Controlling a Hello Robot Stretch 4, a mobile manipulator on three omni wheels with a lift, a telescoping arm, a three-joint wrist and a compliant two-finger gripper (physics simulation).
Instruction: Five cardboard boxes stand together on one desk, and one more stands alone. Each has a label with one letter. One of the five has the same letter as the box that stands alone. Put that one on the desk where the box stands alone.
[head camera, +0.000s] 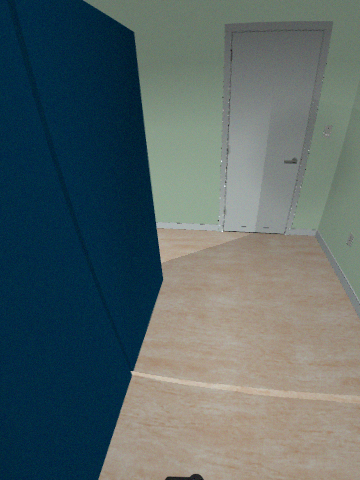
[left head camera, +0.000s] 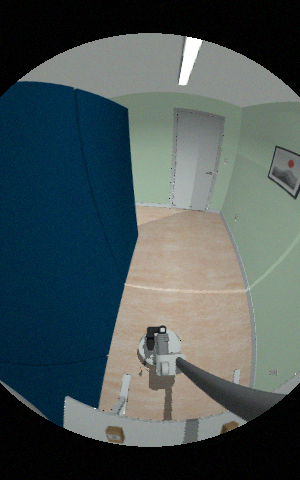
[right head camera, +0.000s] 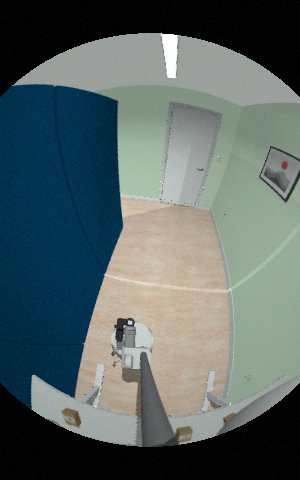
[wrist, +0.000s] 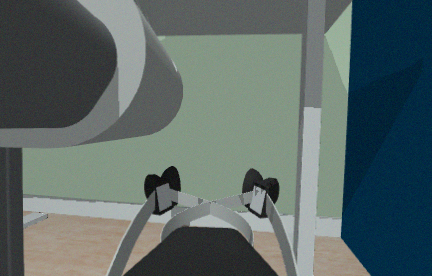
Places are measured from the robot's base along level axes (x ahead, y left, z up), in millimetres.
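Where they show: gripper, between the fingertips: (left head camera: 150, 365) (right head camera: 117, 356) (wrist: 212, 183).
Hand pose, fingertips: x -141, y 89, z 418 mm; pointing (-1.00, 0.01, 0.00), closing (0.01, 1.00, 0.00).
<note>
After its pixels a point has its place.
A white desk (left head camera: 150, 423) (right head camera: 112, 422) crosses the bottom of both side head views. Brown cardboard boxes with pale labels stand on it: one box (left head camera: 114, 434) (right head camera: 71, 417) at the left, another box (left head camera: 230, 428) (right head camera: 184, 433) farther right, and part of a third box (right head camera: 229, 419) beside it in the right head view. Their letters are too small to read. In the wrist view, my gripper (wrist: 212, 183) @[x -141, y 89, z 418 mm] is open and empty, its two dark fingertips well apart. It is lower than the desk's grey underside (wrist: 225, 16) @[x -914, y 118, z 897 mm], near a leg (wrist: 311, 150) @[x -662, y 379, z 408 mm]. The head camera view shows no boxes.
A tall dark blue partition (head camera: 75, 200) (left head camera: 60, 225) @[x 472, y 464, z 1230 mm] (right head camera: 45, 215) @[x 535, y 455, z 1172 mm] (wrist: 390, 125) stands at the left of the head views and right of the wrist view. A wooden floor (head camera: 240, 325) @[x 1159, y -372, z -28 mm] leads to a closed grey door (head camera: 270, 125) @[x 2494, y -816, z 1236 mm]. My arm (left head camera: 220, 382) @[x -59, y -92, z 1185 mm] (right head camera: 152, 400) @[x -57, y -101, z 1263 mm] shows lower down.
</note>
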